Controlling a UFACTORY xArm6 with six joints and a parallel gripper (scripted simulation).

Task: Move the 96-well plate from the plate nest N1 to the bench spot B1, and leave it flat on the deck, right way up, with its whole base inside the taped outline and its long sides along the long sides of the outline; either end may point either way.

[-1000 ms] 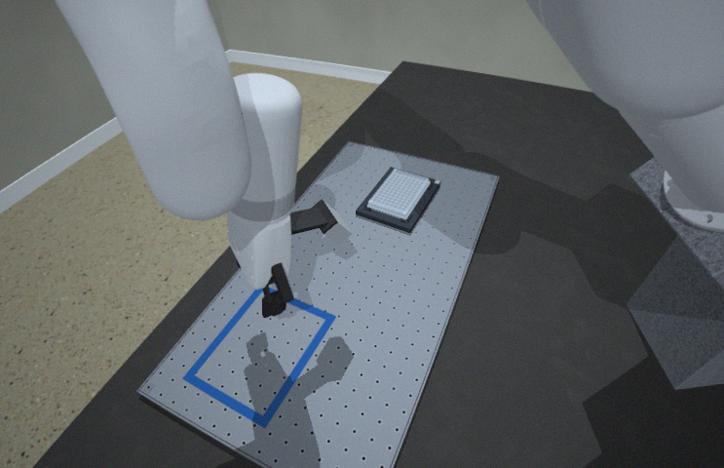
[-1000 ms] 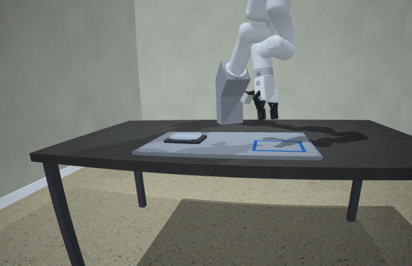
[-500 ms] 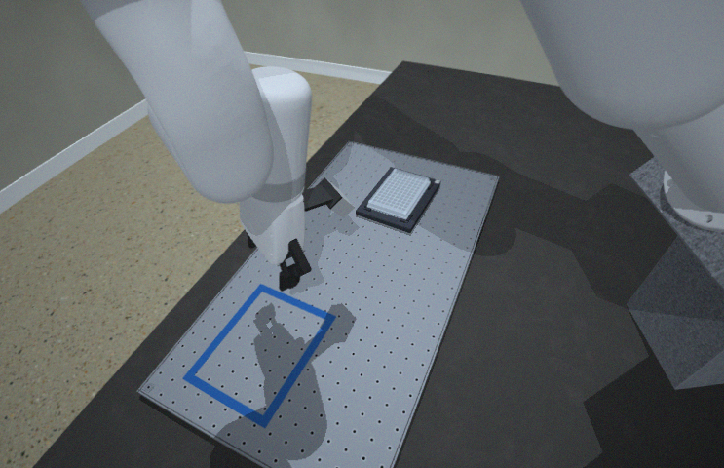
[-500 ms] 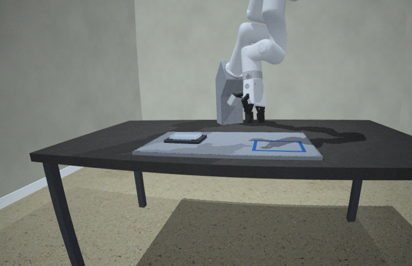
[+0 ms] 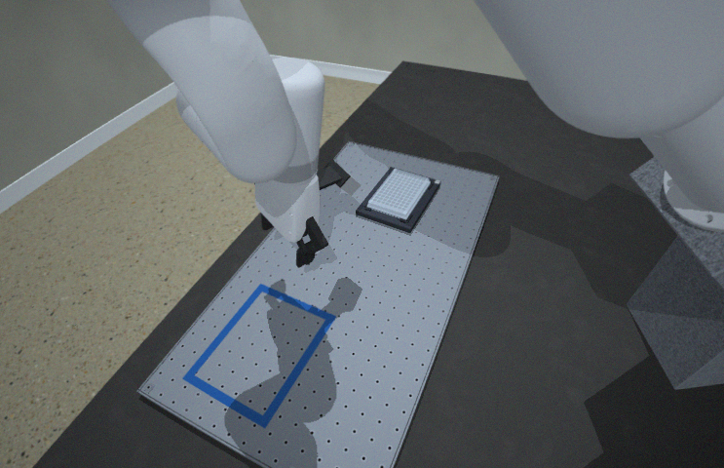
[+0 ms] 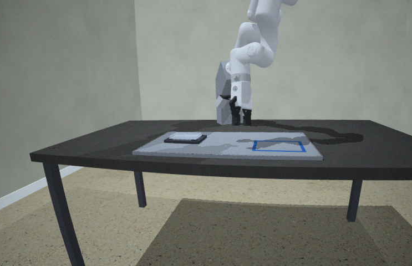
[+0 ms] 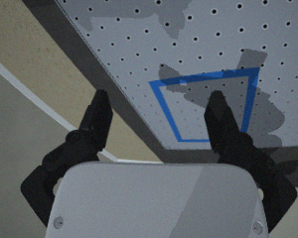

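Right now my hand is 27 cm to the left of the white 96-well plate, 8 cm above it and 4 cm past it. From my hand the other things lie so: label: 35 cm to the right, 8 cm below, 8 cm behind; dark plate nest N1: 27 cm to the right, 9 cm below, 4 cm behind.
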